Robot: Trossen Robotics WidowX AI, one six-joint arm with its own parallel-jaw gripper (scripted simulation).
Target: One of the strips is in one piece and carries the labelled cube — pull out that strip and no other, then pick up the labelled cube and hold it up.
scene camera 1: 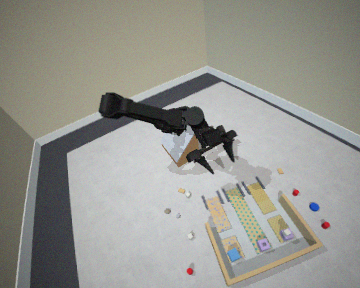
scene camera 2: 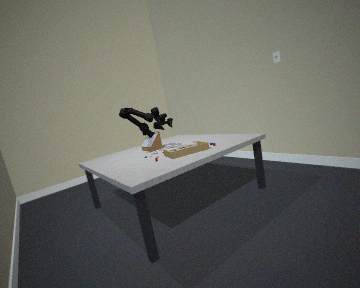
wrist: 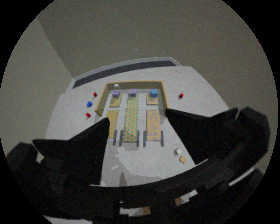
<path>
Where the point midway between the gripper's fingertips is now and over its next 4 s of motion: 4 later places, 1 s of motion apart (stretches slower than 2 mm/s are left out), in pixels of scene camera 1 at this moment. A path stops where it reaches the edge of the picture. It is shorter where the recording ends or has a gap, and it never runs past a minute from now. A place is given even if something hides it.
My gripper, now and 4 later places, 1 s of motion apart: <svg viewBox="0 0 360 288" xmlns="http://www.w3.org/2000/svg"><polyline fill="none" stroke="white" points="224,168 239,182 236,190 234,195 233,191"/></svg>
</path>
